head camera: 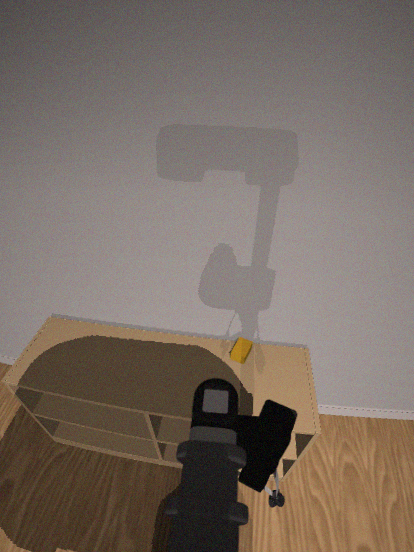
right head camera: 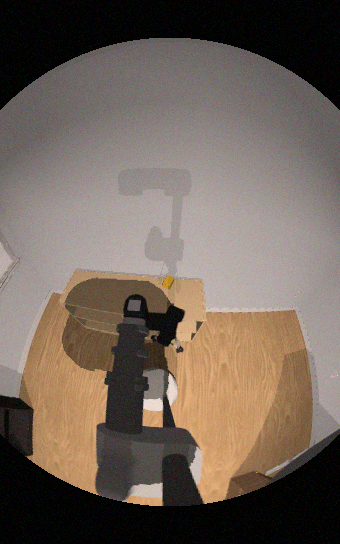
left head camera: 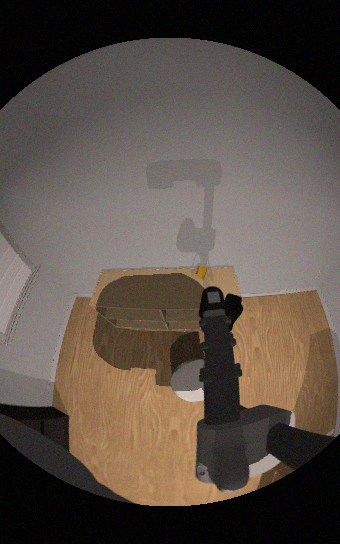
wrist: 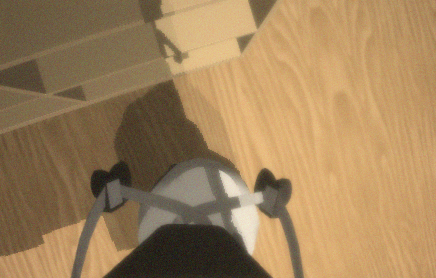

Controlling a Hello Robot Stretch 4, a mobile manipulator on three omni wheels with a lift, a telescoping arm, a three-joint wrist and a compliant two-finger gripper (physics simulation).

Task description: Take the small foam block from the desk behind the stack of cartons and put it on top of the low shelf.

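Where they show: gripper, fingertip midpoint: [head camera: 247, 486] [wrist: 193, 181]; robot's base, link origin: [right head camera: 154, 388] [left head camera: 193, 379].
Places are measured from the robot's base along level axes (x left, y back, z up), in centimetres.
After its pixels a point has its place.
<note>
The yellow foam block [head camera: 241, 350] {x -8.5, y -79.9, z 62.8 cm} [left head camera: 201, 272] {x -8.3, y -79.2, z 62.8 cm} [right head camera: 168, 282] {x -9.2, y -79.2, z 62.8 cm} rests on top of the low wooden shelf [head camera: 287, 372] {x -27.3, y -74.1, z 58.3 cm} [left head camera: 226, 278] {x -28.7, y -75.1, z 58.3 cm} [right head camera: 193, 296] {x -28.7, y -70.1, z 58.3 cm} [wrist: 210, 25] {x -22.9, y -55.4, z 31.7 cm}, near its back edge and right of its middle. My gripper [right head camera: 167, 343] {x -8.7, y -27.5, z 79.1 cm} [wrist: 193, 181] {x -8.7, y -27.5, z 79.1 cm} is open and empty, its two fingertips wide apart. It is apart from the block, on the near side of the shelf, with floor below it in the wrist view. In the head camera view one fingertip shows; the other is hidden. The block does not show in the wrist view. The desk and carton stack cannot be made out.
A grey wall [head camera: 100, 225] {x 45.7, y -94.0, z 107.7 cm} stands right behind the shelf. My arm [head camera: 210, 500] {x -0.3, y -15.9, z 121.6 cm} [left head camera: 220, 375] {x 0.7, y -8.3, z 122.2 cm} [right head camera: 127, 385] {x -1.2, y -8.0, z 122.2 cm} reaches towards the shelf. A round white object [left head camera: 192, 395] {x 1.7, y 14.0, z 18.6 cm} [wrist: 245, 215] {x -15.5, y 1.4, z 18.6 cm} is on the floor in front. A dark cabinet [left head camera: 35, 430] [right head camera: 17, 425] stands at the lower left.
</note>
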